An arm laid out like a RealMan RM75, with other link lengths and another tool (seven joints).
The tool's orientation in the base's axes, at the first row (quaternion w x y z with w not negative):
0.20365, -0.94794, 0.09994, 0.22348
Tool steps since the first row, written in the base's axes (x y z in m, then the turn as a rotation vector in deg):
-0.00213, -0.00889, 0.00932, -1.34, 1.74, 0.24
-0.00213, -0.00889, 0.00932, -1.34, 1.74, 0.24
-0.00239, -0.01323, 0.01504, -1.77, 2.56, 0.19
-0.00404, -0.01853, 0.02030, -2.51, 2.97, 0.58
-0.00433, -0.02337, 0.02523, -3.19, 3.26, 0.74
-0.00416, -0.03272, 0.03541, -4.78, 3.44, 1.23
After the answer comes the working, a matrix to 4 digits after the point.
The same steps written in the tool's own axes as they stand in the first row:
-0.00533, 0.00539, -0.01063, -1.46, -1.27, 1.07
-0.00533, 0.00539, -0.01063, -1.46, -1.27, 1.07
-0.00779, 0.00740, -0.01707, -1.90, -1.86, 1.63
-0.01116, 0.01083, -0.02302, -2.77, -2.16, 1.77
-0.01323, 0.01357, -0.02903, -3.47, -2.28, 2.02
-0.01688, 0.01843, -0.04144, -5.12, -2.17, 2.31

The tool's axes in the first row as the columns of a matrix, in the base's axes (rounded; the answer above uses it unrounded):
0.8801, -0.2805, -0.3830
-0.0985, -0.8971, 0.4308
-0.4644, -0.3414, -0.8172

